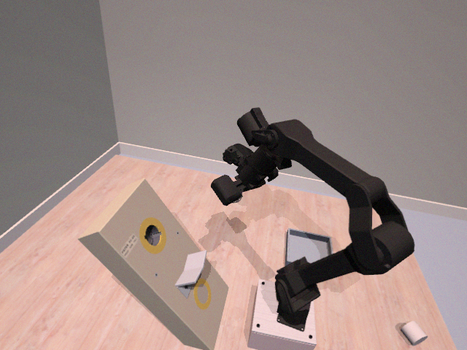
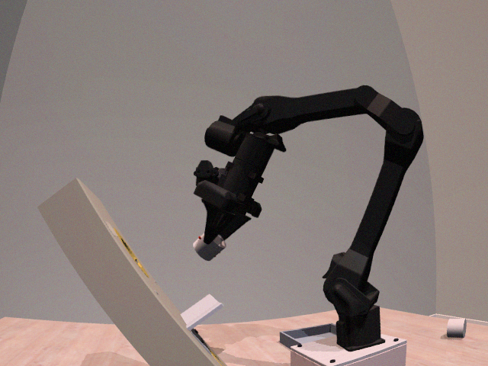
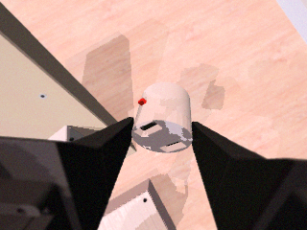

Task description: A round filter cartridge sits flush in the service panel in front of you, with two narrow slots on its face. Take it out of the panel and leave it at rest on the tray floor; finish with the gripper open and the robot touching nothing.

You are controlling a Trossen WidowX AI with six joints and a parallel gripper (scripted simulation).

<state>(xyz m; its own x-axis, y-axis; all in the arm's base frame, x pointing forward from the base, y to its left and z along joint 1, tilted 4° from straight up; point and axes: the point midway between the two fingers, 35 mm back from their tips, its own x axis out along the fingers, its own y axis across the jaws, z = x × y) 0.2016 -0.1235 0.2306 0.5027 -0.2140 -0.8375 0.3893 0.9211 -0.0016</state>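
My gripper tip is now 25 cm past the grey tray, 15 cm to the left of it and 26 cm above it. Round my gripper tip: beige service panel (7 cm ahead, 19 cm to the left, 10 cm below); round filter cartridge (right at my gripper tip).
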